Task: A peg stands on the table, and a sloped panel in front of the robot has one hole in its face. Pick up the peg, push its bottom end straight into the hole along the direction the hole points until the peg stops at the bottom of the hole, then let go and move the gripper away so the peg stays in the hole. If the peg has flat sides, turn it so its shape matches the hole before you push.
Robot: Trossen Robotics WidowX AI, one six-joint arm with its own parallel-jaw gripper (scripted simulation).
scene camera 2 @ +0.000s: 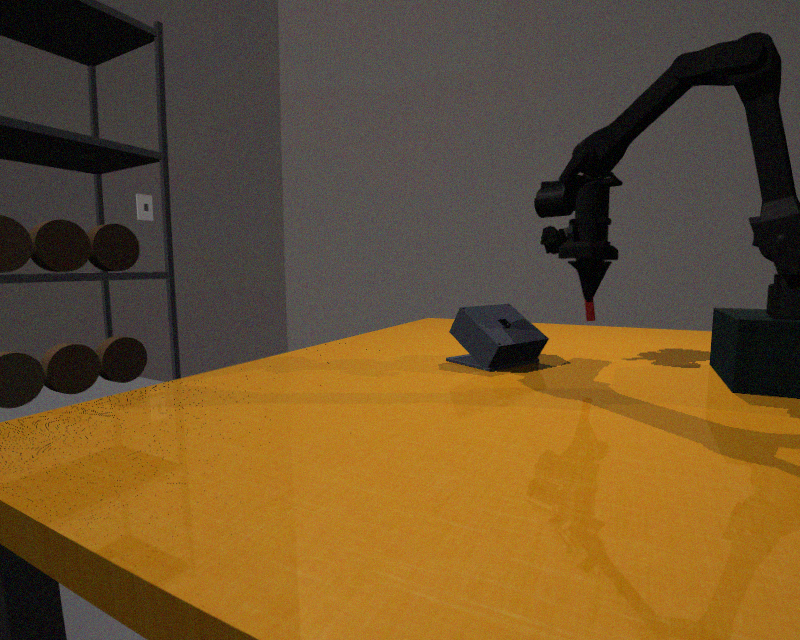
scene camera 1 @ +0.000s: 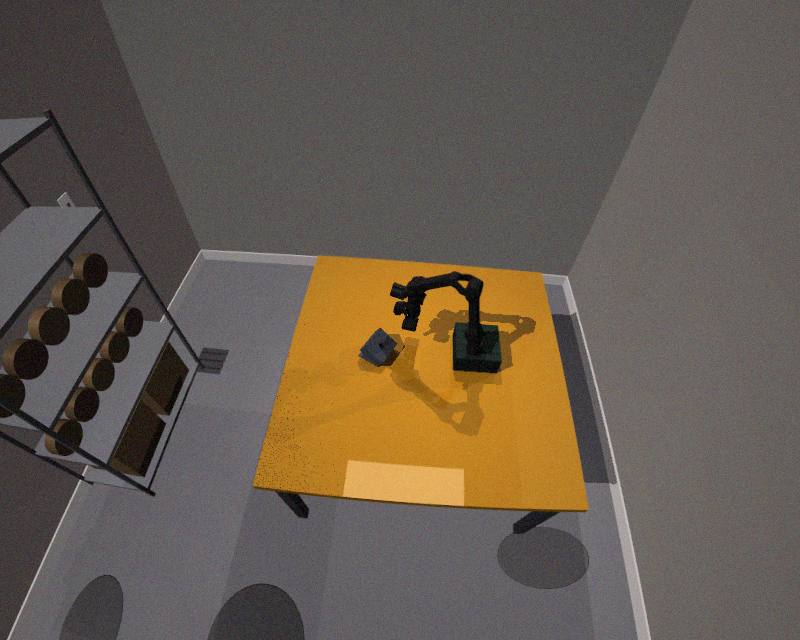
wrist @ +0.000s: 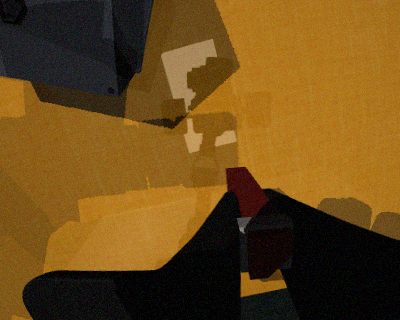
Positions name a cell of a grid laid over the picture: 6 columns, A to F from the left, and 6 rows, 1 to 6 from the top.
Note:
My gripper (scene camera 2: E3) carries a red peg. Further things: a sloped panel (scene camera 2: D4).
My gripper is seen too in the wrist view (wrist: D4). The sloped panel shows as well in scene camera 1 (scene camera 1: C4) and in the wrist view (wrist: B2).

